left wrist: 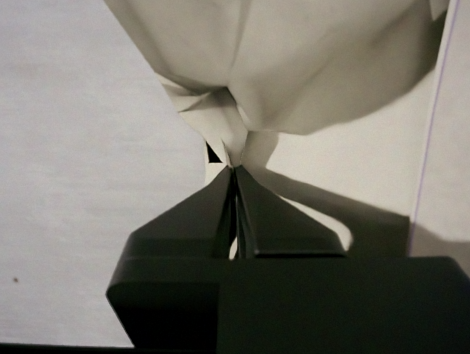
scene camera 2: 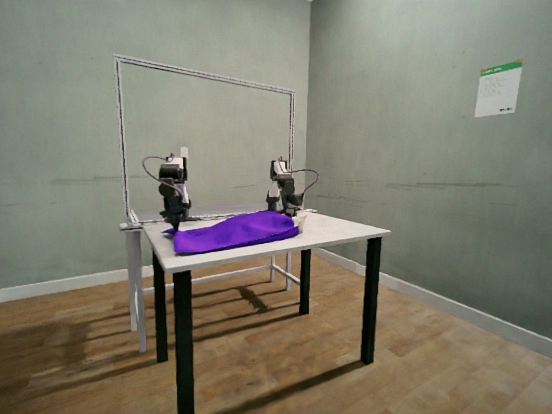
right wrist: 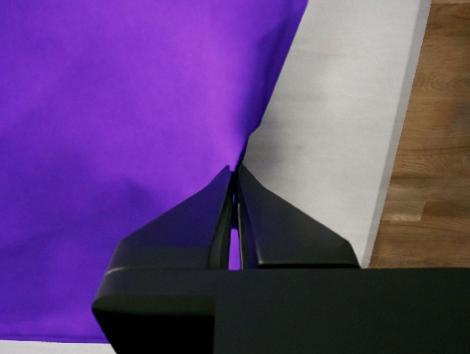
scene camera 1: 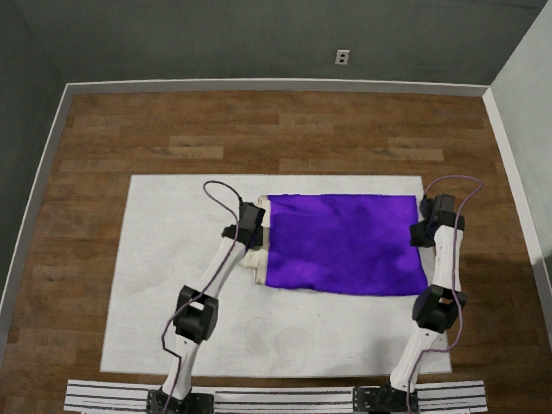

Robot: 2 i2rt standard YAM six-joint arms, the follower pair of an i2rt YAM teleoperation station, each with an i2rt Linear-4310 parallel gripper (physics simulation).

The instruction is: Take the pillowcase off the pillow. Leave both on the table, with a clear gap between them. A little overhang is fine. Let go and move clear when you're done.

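The purple pillowcase (scene camera 1: pixel 345 245) (scene camera 2: pixel 235 232) (right wrist: pixel 125 125) lies flat on the white table (scene camera 1: pixel 165 240) (scene camera 2: pixel 345 231) and covers most of the pillow. A cream end of the pillow (scene camera 1: pixel 261 276) (scene camera 2: pixel 301 223) (left wrist: pixel 310 60) sticks out of the case's open edge, at the left in scene camera 1. My left gripper (left wrist: pixel 233 175) is shut on the pillow's cream cloth, which is pinched into folds at the fingertips. My right gripper (right wrist: pixel 234 177) (scene camera 2: pixel 175 229) is shut on the closed-end edge of the pillowcase, at the right in scene camera 1. The fingertips are hidden in scene camera 1.
The table's right edge in scene camera 1 is close beside my right gripper, with the wooden floor (right wrist: pixel 425 175) beyond it. The white frame (scene camera 2: pixel 205 76) stands behind the arms in scene camera 2. A cable loops above each wrist.
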